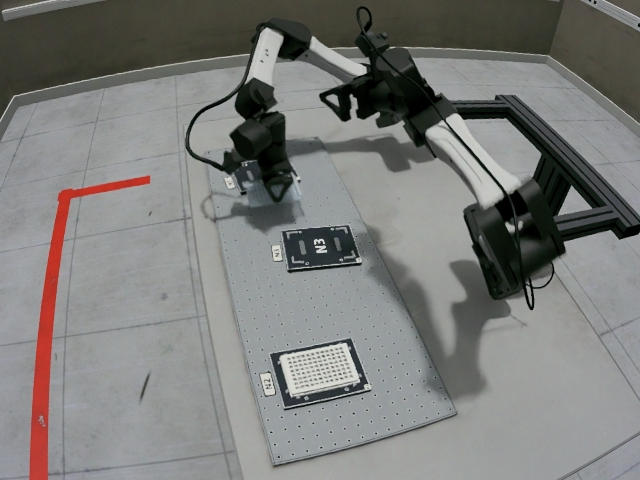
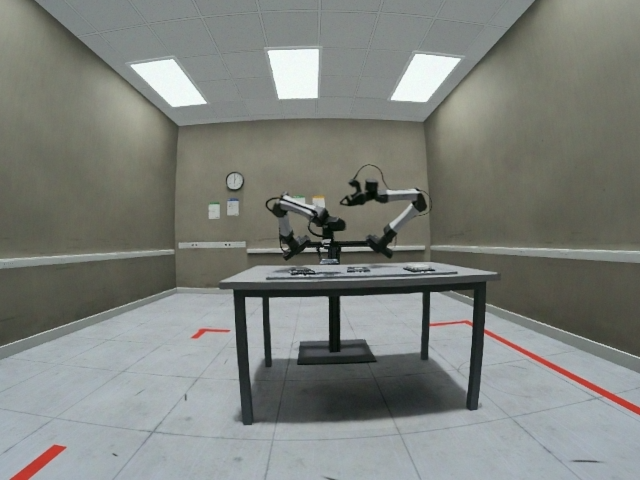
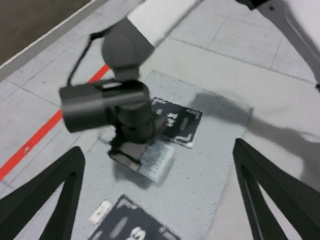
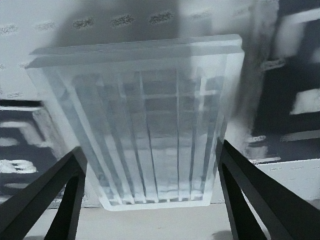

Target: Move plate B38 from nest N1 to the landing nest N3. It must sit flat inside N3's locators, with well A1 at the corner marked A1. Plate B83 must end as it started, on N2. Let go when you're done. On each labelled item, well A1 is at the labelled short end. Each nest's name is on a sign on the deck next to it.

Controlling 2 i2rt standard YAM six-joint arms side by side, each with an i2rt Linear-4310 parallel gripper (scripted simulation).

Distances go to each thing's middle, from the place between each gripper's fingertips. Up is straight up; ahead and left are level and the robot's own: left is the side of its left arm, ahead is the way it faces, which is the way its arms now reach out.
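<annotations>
Counted from my left gripper [image 1: 336, 89], the nest N3 [image 1: 292, 248] is 30 mm ahead, 50 mm to the left and 370 mm below. The white plate B83 [image 1: 341, 361] is 120 mm ahead of my left hand, 360 mm to the left of it and 350 mm below it. As for the clear plate B38 [image 1: 258, 197], my left gripper is 100 mm short of it, 100 mm to the left of it and 320 mm above it.
The clear plate B38 is 10 mm below my right hand [image 1: 274, 192], and going by their middles, of the things named here it is the nearest to my right hand. The white plate B83 is 20 mm ahead of my right hand, 460 mm to the left of it and 40 mm below it. I find the nest N3 70 mm behind my right hand, 150 mm to the left of it and 60 mm below it.
</annotations>
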